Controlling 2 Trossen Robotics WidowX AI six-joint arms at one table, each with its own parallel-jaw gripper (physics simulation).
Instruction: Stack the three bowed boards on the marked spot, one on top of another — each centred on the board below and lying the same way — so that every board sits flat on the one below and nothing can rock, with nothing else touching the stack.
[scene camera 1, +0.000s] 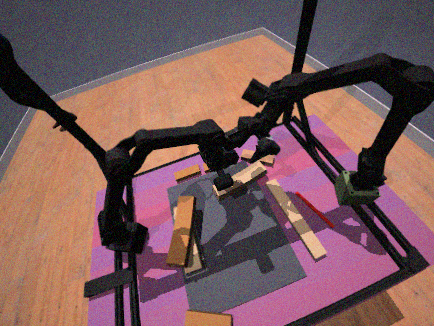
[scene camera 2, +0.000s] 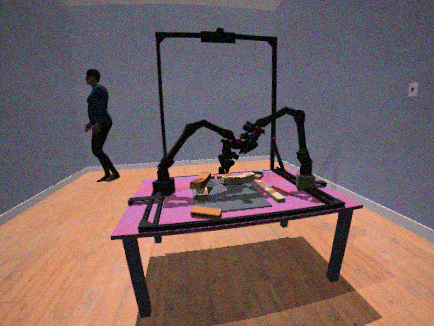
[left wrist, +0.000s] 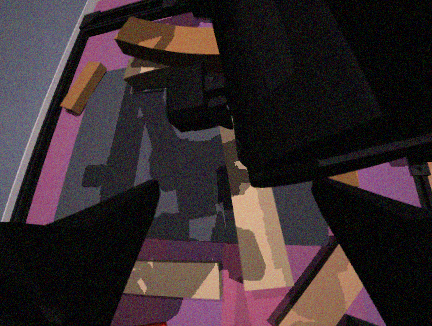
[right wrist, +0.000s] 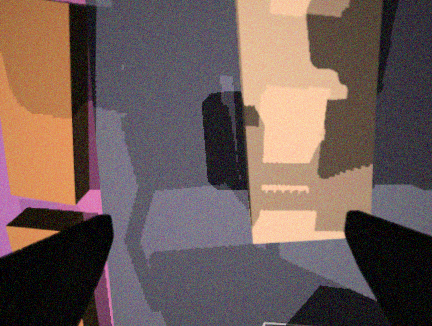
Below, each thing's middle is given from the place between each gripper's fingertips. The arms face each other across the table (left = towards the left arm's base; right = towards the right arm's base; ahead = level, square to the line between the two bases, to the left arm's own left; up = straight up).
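Long pale plank (scene camera 1: 310, 241), from my right hand: 19 cm ahead, 25 cm to the left, 7 cm below. Tan block (left wrist: 333, 284): my right hand 10 cm past it, 20 cm to the right of it, 7 cm above it.
Long pale plank, from my left hand: 18 cm ahead, 14 cm to the left, 19 cm below. Tan block, from my left hand: 11 cm behind, 9 cm to the left, 19 cm below.
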